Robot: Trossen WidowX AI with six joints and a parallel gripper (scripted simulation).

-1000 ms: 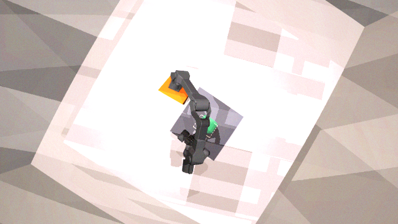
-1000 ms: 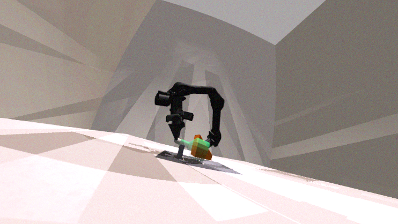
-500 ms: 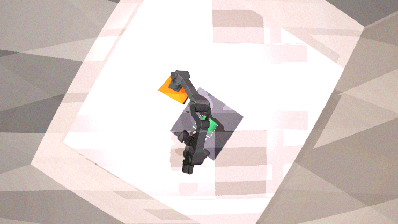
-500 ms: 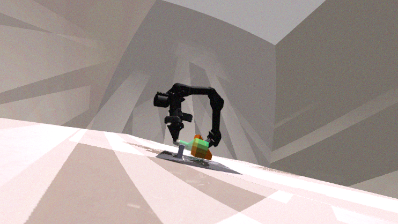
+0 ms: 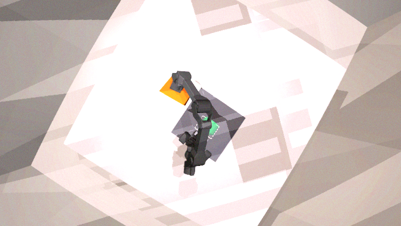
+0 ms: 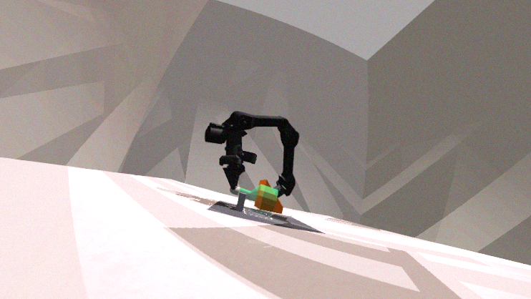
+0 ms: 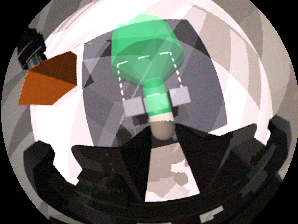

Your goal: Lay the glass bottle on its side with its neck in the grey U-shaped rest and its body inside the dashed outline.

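The green glass bottle is 10 mm ahead of my gripper tip, 50 mm to the left of it and 10 mm below it. The rest, counted from my gripper tip: dark grey mat 20 mm ahead, 110 mm to the left, 60 mm below.
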